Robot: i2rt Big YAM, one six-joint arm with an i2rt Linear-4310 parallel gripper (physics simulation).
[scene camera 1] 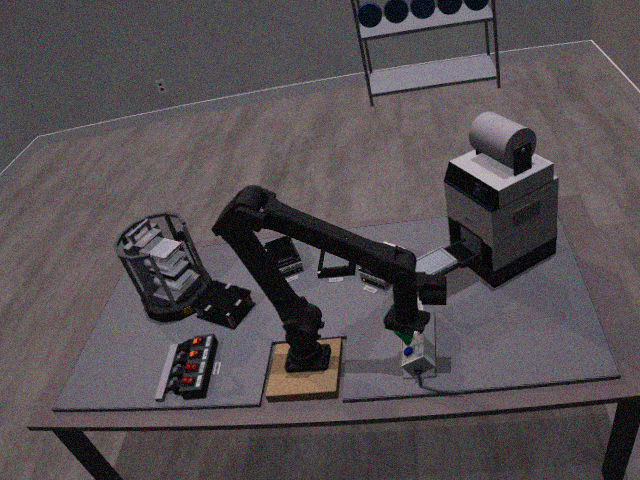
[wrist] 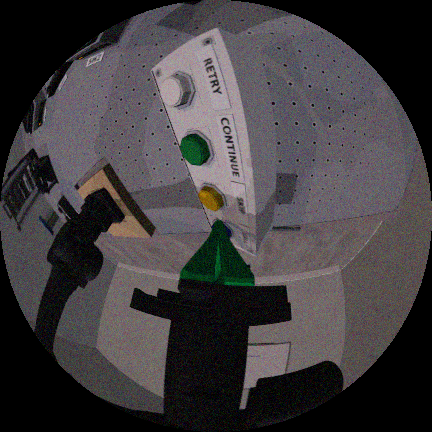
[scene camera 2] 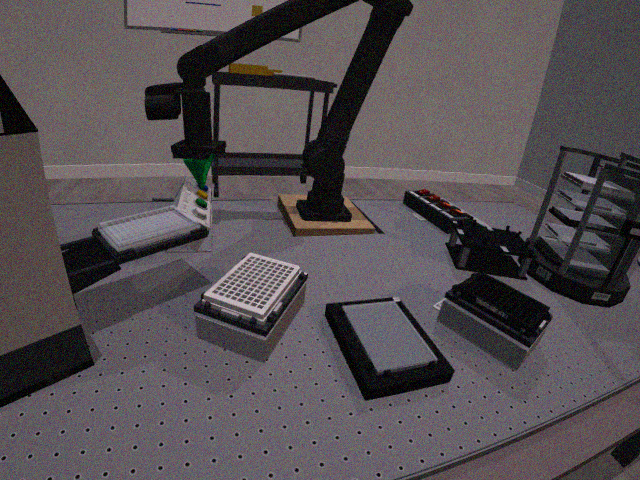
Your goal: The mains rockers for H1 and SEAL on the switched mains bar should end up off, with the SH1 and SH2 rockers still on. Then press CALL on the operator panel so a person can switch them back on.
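Where they show: gripper, fingertip midpoint: [scene camera 1: 408, 344] [wrist: 217, 223] [scene camera 2: 202, 187]; arm's base, link origin: [scene camera 1: 308, 360] [wrist: 103, 205] [scene camera 2: 323, 213].
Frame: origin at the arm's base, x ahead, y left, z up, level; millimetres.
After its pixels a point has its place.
Note:
The mains bar [scene camera 1: 207, 356] {x 4, y 298, z 27 mm} [scene camera 2: 431, 210] {x 16, y 295, z 18 mm} lies at the front left in scene camera 1. Its two rear rockers glow orange; its two front rockers look darker red. Their labels and tilt are too small to read. The operator panel [scene camera 1: 423, 360] {x -67, y -320, z 54 mm} [wrist: 187, 56] has white, green, yellow and blue buttons. My gripper [scene camera 1: 409, 342] {x -12, y -283, z 58 mm} [scene camera 2: 202, 184] {x -12, y -283, z 58 mm} [wrist: 217, 223] {x -12, y -283, z 58 mm} is shut and empty, pointing down with green fingertips at the blue button [scene camera 1: 408, 350] {x -34, y -283, z 57 mm} [scene camera 2: 205, 188] {x -21, y -276, z 53 mm} [wrist: 228, 232] {x -29, y -292, z 57 mm}. The fingers partly hide this button and its label in the wrist view. Contact or pressing cannot be told.
A tray [scene camera 2: 147, 227] {x 279, y -350, z 98 mm} extends from the tall machine [scene camera 1: 470, 222] {x 328, y -473, z 175 mm} towards the panel. The arm's wooden base [scene camera 1: 305, 382] {x -81, y -4, z 3 mm} stands between bar and panel. A round rack [scene camera 1: 150, 308] {x 219, y 569, z 30 mm} and a black stand [scene camera 1: 225, 304] {x 199, y 287, z 46 mm} are behind the bar. A cable [scene camera 1: 439, 390] {x -116, y -355, z -7 mm} runs from the panel.

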